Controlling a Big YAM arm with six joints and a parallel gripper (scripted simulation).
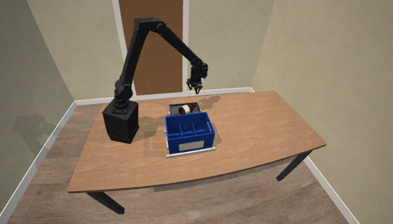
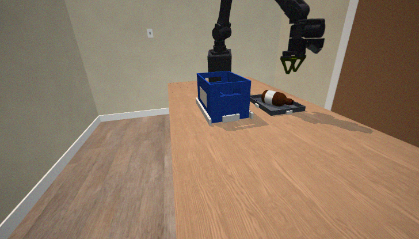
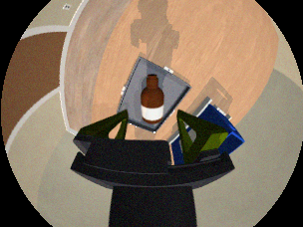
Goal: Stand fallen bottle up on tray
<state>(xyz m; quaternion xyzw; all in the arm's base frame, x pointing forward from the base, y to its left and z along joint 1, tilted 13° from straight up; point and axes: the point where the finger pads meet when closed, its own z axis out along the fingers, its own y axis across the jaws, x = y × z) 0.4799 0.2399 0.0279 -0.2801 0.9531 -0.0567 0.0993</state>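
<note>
The brown bottle is 4 cm behind my hand, 3 cm to the right of it and 15 cm below it. Round my hand: dark grey tray (7 cm behind, 3 cm to the right, 18 cm below); then blue crate (7 cm behind, 33 cm to the right, 11 cm below).
</note>
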